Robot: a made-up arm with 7 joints.
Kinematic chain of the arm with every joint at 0, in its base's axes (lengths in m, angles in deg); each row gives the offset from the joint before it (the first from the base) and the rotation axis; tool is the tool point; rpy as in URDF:
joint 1: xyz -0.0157 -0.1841 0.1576 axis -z
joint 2: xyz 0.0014 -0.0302 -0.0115 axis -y
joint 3: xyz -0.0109 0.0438 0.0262 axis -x
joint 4: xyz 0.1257 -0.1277 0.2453 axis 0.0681 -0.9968 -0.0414
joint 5: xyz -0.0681 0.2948 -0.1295 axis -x
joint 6: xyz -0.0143 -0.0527 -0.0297 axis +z
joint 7: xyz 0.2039 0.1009 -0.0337 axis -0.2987 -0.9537 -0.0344
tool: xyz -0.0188 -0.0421 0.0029 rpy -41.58 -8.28 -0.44
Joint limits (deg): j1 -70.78..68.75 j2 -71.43..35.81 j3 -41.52..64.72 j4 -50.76..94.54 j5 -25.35..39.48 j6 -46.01..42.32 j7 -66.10..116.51
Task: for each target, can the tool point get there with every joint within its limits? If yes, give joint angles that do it. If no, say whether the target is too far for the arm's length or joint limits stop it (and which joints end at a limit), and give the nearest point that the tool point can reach.
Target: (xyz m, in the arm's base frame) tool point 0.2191 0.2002 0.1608
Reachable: yes | joints -40.84 -38.40 -14.65 47.91 8.87 6.01 -46.69
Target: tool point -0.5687 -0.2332 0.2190
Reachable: no: joint limits stop it (at a limit: joint 1, joint 2, joint 4, joint 6) | nearest point -0.3378 -0.1641 0.2390 | short by 0.242 m
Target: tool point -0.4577 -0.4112 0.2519
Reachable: no: joint limits stop it (at a limit: joint 1, joint 2, joint 4, joint 6) | nearest point -0.2866 -0.2629 0.2791 | short by 0.228 m
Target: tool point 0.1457 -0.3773 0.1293
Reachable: yes | joints 50.58 -32.51 -27.68 2.55 14.88 -38.73 42.49
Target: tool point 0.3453 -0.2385 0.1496
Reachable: yes | joints 56.06 -41.15 -13.16 8.90 -9.75 34.48 90.70
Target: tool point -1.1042 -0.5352 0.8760
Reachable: no: too far | nearest point -0.3192 -0.0900 0.5741 | short by 0.952 m
